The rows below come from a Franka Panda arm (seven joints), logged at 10 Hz.
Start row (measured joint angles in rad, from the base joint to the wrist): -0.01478, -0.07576, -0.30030, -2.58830, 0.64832, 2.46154, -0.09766
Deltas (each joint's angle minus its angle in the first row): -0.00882, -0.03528, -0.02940, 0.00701, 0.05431, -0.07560, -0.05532; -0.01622, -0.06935, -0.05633, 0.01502, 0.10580, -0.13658, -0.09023; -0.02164, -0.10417, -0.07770, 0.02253, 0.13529, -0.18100, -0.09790; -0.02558, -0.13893, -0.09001, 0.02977, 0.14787, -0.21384, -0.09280; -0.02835, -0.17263, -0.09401, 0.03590, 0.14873, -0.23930, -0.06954; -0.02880, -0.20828, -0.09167, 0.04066, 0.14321, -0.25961, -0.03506; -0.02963, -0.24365, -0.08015, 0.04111, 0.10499, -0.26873, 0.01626
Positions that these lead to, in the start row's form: -0.02360, -0.11104, -0.32970, -2.58129, 0.70263, 2.38594, -0.15298; -0.03100, -0.14511, -0.35663, -2.57328, 0.75412, 2.32496, -0.18789; -0.03642, -0.17993, -0.37800, -2.56577, 0.78361, 2.28054, -0.19556; -0.04036, -0.21469, -0.39031, -2.55853, 0.79619, 2.24770, -0.19046; -0.04313, -0.24839, -0.39431, -2.55240, 0.79705, 2.22224, -0.16720; -0.04358, -0.28404, -0.39197, -2.54764, 0.79153, 2.20193, -0.13272; -0.04441, -0.31941, -0.38045, -2.54719, 0.75331, 2.19281, -0.08140
